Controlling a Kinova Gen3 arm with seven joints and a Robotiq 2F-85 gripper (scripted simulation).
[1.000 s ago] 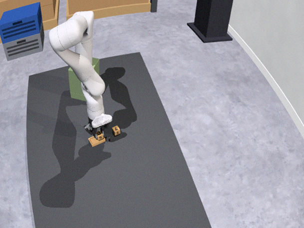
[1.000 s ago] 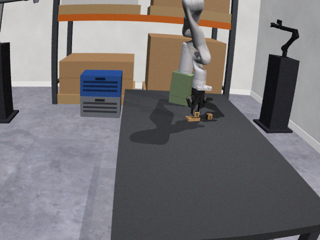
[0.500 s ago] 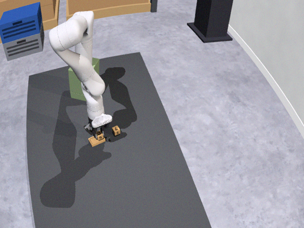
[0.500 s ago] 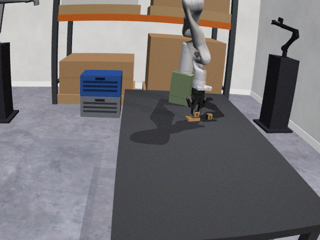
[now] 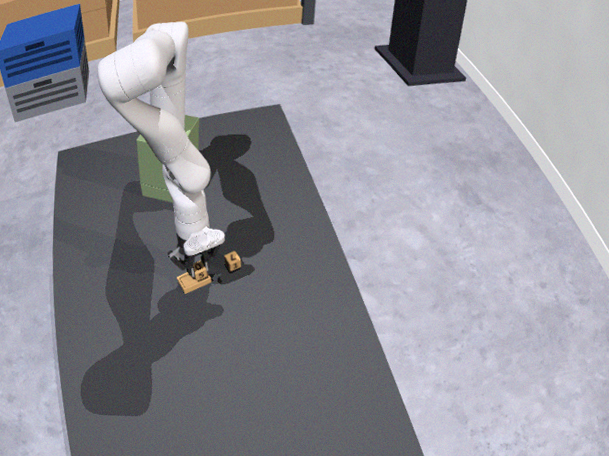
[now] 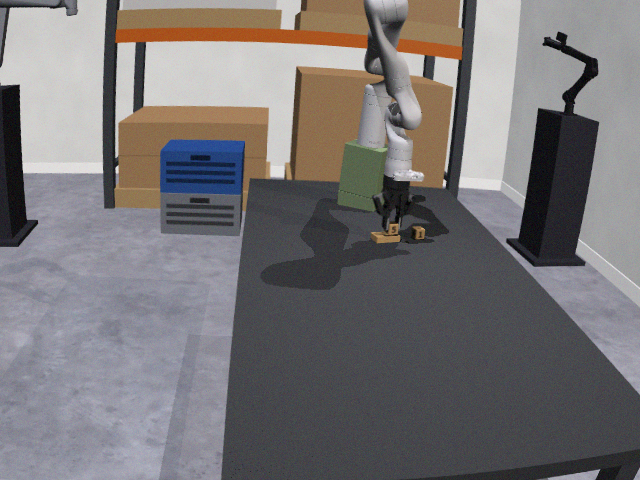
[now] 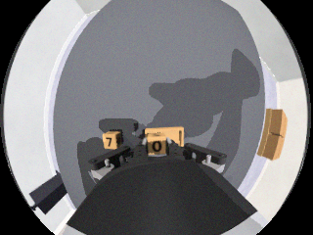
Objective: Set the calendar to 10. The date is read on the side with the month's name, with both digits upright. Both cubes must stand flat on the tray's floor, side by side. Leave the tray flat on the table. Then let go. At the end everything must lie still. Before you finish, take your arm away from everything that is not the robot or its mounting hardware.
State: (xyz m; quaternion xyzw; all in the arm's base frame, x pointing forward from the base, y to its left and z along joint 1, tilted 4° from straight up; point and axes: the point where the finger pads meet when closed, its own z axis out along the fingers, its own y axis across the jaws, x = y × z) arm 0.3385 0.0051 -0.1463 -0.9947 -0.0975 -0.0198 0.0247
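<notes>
My gripper is now 4 cm above the wooden calendar tray and 2 cm to the left of it.
</notes>
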